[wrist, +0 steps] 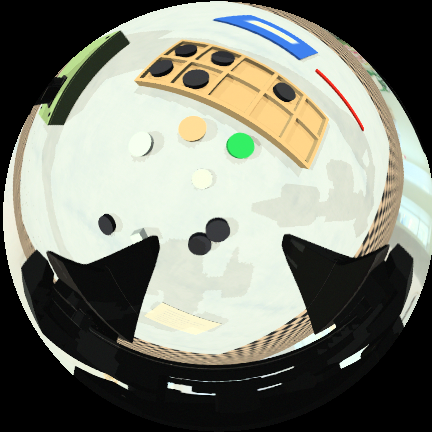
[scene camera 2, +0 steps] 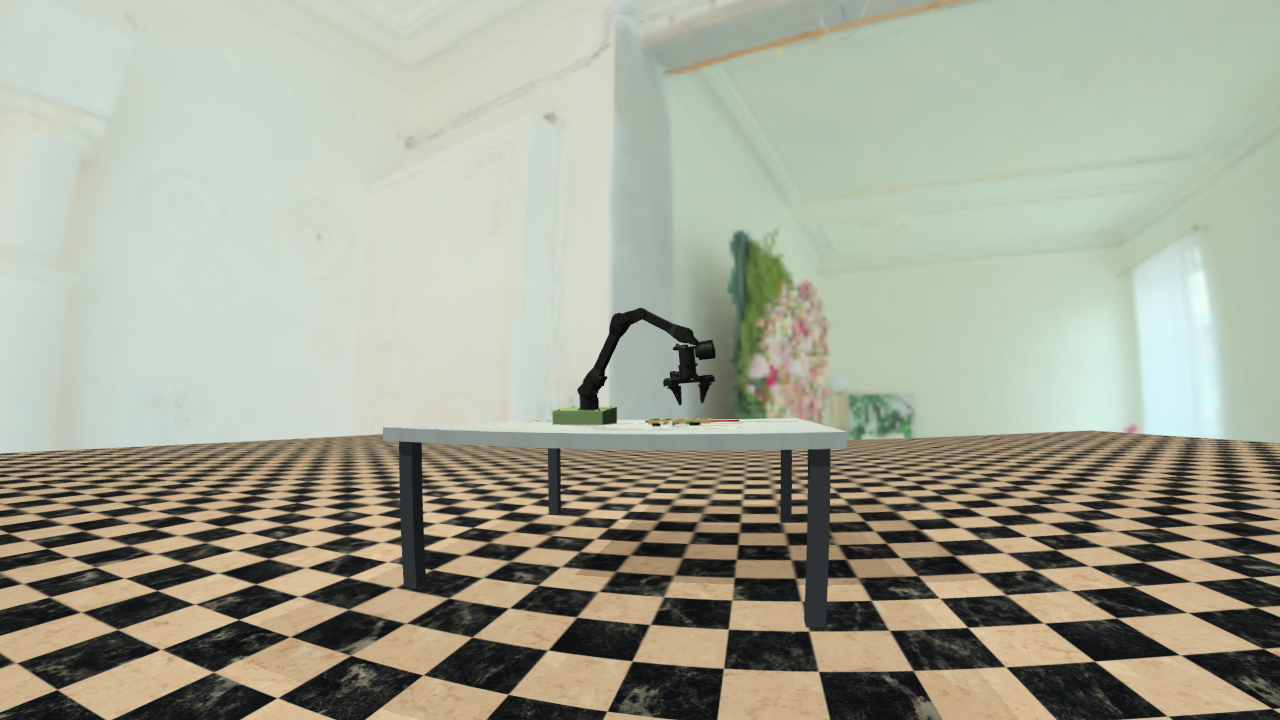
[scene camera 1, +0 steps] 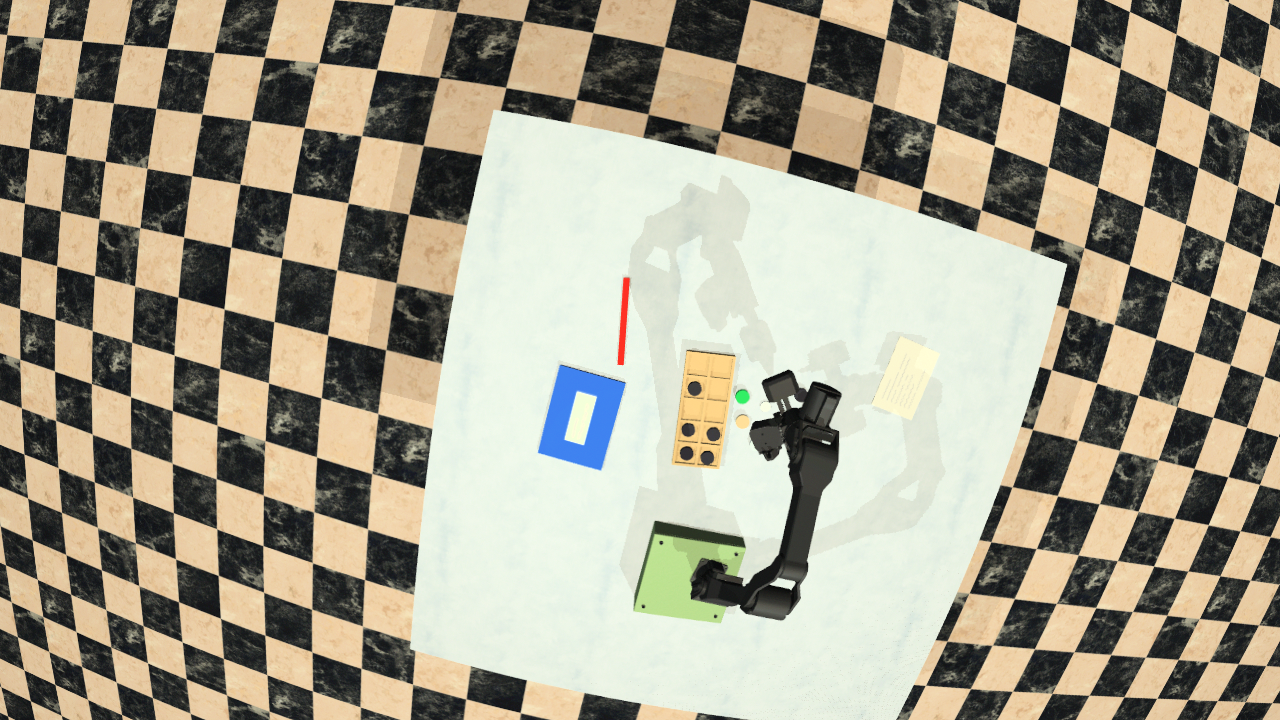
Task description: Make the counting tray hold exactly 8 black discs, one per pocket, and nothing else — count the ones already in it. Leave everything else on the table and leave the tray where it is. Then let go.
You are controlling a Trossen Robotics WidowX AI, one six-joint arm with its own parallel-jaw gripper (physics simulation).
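The tan counting tray (scene camera 1: 709,363) (wrist: 303,136) has two columns of pockets. Black discs fill both pockets in the two rows nearest the base; the middle row is empty; the fourth row holds one black disc (scene camera 1: 694,387) (wrist: 284,92); the far row is empty. My gripper (scene camera 1: 775,414) (scene camera 2: 691,401) (wrist: 221,241) is wide open and empty, above the table beside the tray. In the wrist view two loose black discs, one (wrist: 200,243) and another (wrist: 218,229), lie close together on the table between the finger outlines. A third loose black disc (wrist: 107,224) lies left of them.
Between tray and gripper lie green (scene camera 1: 742,395) (wrist: 240,145), tan (scene camera 1: 742,420) (wrist: 192,128), cream (wrist: 202,178) and white (wrist: 140,144) discs. A small pale block (wrist: 142,233) is partly behind a finger. A blue frame (scene camera 1: 558,411), red stick (scene camera 1: 623,322) and printed card (scene camera 1: 905,377) lie farther out.
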